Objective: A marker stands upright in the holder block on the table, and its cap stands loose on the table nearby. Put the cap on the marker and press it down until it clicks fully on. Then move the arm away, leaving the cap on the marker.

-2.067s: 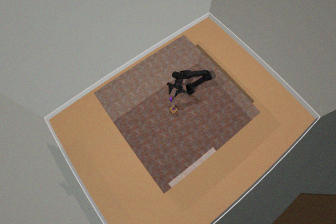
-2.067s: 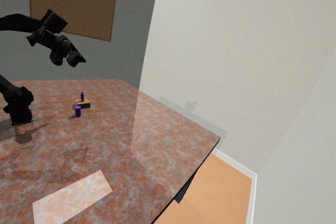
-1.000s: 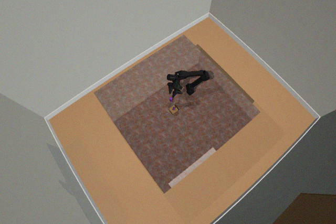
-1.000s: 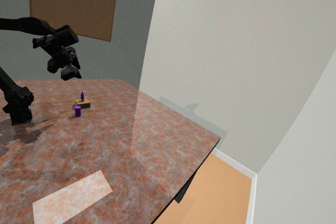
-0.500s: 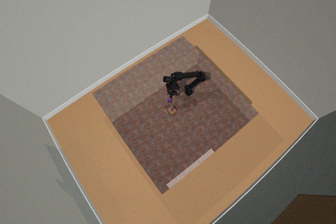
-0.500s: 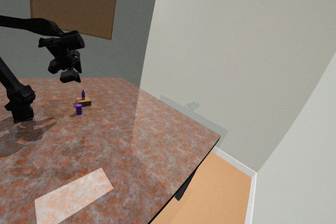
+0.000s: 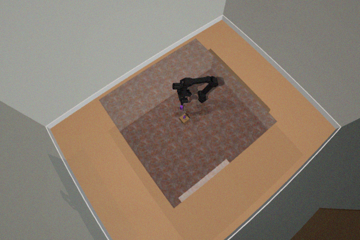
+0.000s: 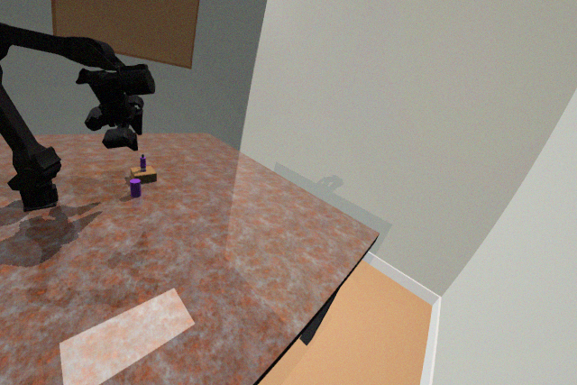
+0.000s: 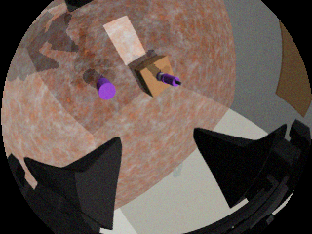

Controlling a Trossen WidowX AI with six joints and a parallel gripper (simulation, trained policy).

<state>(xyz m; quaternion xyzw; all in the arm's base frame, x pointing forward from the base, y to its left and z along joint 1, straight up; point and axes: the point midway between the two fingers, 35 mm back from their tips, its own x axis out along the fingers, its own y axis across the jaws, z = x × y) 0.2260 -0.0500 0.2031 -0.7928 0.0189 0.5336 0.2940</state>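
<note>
Right now the purple cap is 150 mm below my gripper tip, 10 mm to the right of it and 10 mm behind it. From my gripper tip the other things lie so: tan holder block (160 mm below, 100 mm to the left, 30 mm ahead); purple marker (100 mm to the left, 100 mm below, 30 mm ahead).
</note>
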